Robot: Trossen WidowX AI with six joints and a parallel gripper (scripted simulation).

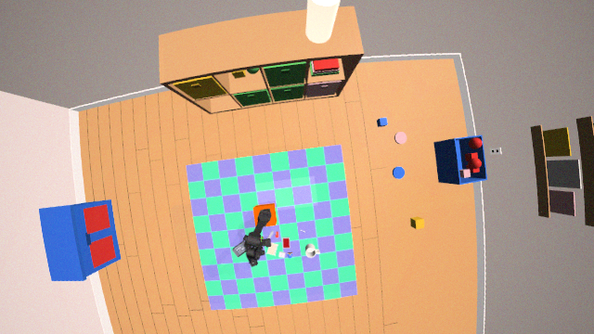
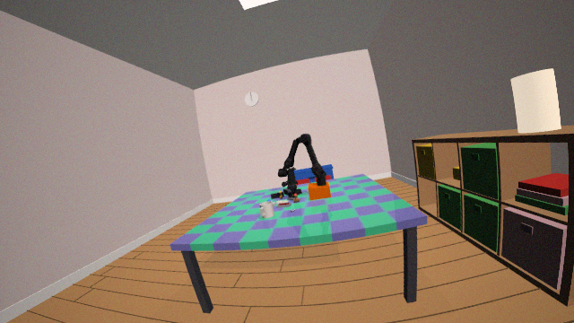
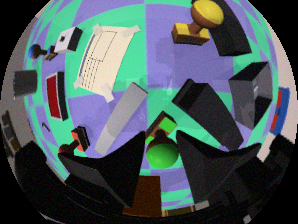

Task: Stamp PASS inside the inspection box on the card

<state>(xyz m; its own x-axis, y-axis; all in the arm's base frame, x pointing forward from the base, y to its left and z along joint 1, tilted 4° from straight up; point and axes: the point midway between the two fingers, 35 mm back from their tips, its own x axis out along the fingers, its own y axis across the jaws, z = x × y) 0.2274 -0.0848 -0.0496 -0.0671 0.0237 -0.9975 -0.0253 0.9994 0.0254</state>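
Right now the red ink pad is 50 mm ahead of my gripper tip, 200 mm to the left of it and 20 mm below it. The rest, counted from my gripper tip: dark bar: 10 mm ahead, 80 mm to the right, 10 mm below; green-knobbed stamp: right at my gripper tip; grey bar: 60 mm to the left, 20 mm below.
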